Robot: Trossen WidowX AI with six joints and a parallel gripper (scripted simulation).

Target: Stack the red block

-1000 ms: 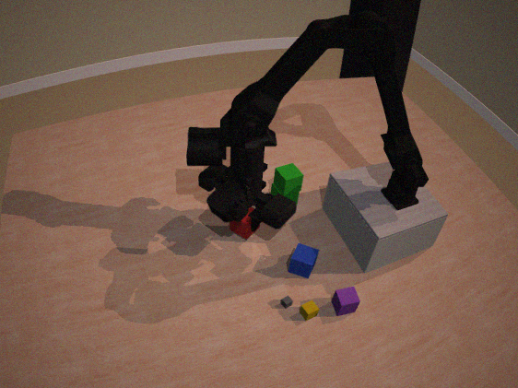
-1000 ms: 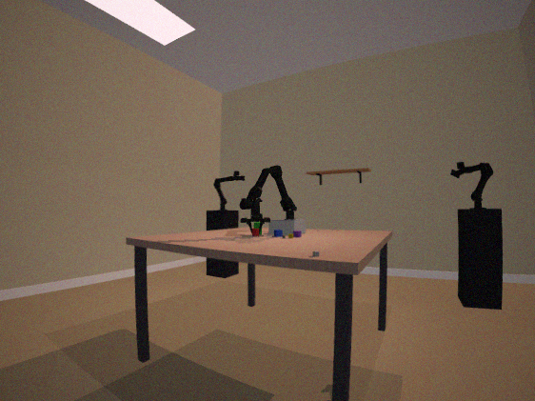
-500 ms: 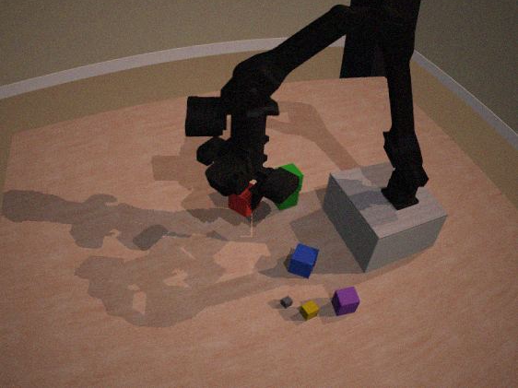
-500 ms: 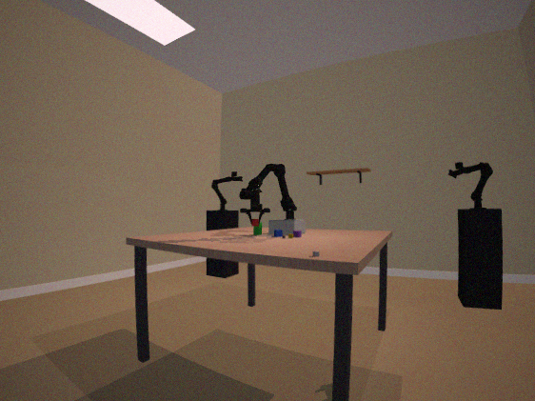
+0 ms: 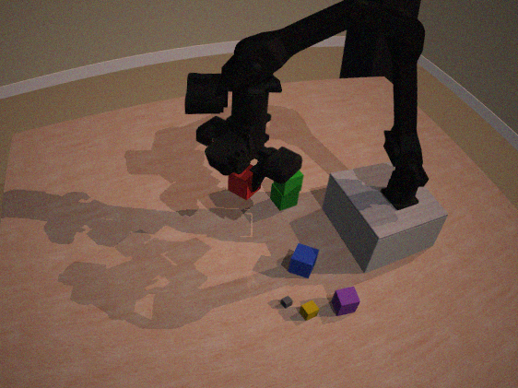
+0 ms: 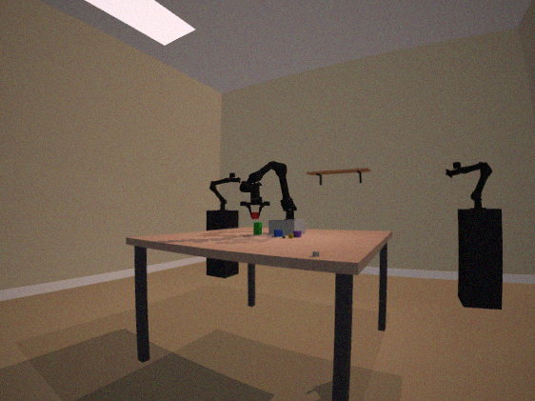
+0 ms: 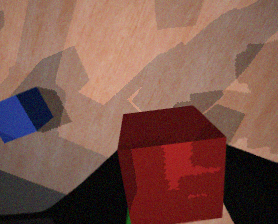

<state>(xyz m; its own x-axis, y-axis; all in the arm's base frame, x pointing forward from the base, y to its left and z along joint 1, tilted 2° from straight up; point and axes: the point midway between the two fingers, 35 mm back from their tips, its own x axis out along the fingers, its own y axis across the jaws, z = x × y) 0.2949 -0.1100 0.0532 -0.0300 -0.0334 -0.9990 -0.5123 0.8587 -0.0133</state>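
The green block lies 12 cm behind my gripper tip, 6 cm below it and 5 cm to the right of it. Also, from my gripper tip: small grey block 20 cm to the left, 11 cm below, 1 cm behind; red block 1 cm above; blue block 13 cm to the left, 10 cm below, 7 cm behind.
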